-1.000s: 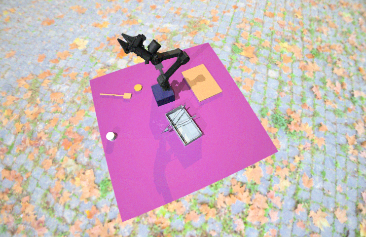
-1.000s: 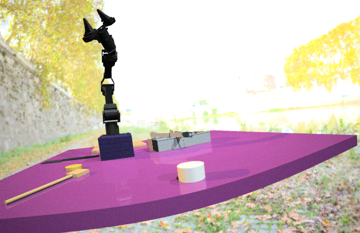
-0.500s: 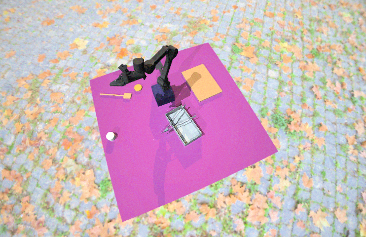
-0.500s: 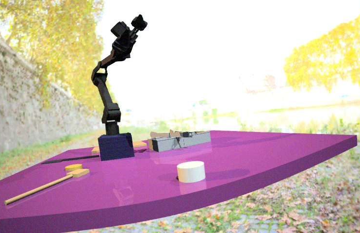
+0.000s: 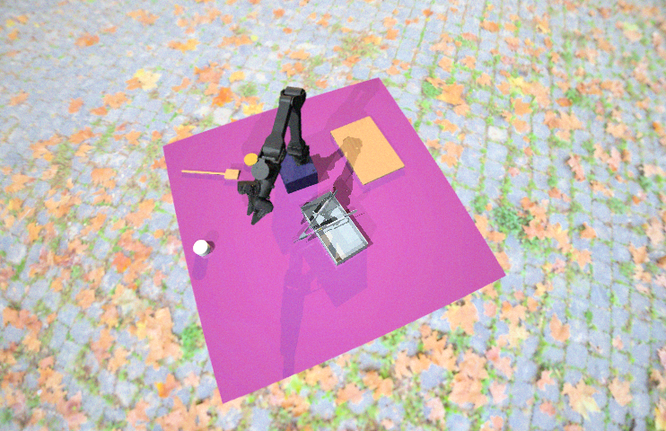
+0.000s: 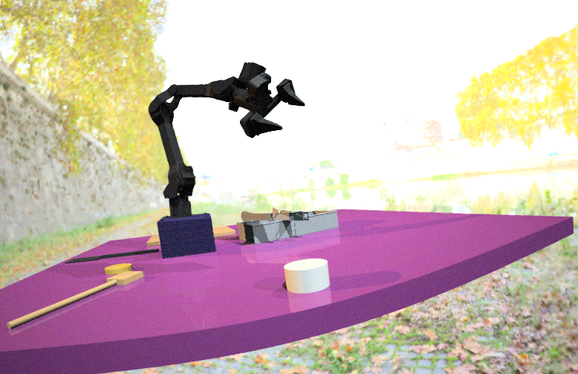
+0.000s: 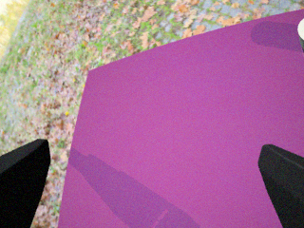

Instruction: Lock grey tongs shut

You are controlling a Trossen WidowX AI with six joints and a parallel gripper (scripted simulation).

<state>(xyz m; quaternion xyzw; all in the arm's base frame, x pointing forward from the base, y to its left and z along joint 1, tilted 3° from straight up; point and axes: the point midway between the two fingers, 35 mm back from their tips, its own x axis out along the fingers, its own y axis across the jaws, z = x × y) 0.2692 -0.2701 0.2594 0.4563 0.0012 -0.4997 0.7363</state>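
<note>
The yellow part is 5 cm ahead of my gripper tip, 24 cm to the left of it and 26 cm below it. From my gripper tip the other things lie so: grey roasting tin 5 cm ahead, 30 cm to the left, 30 cm below; then white cylinder 13 cm behind, 27 cm to the right, 31 cm below; then black flat tool 57 cm behind, 37 cm to the left, 32 cm below.
</note>
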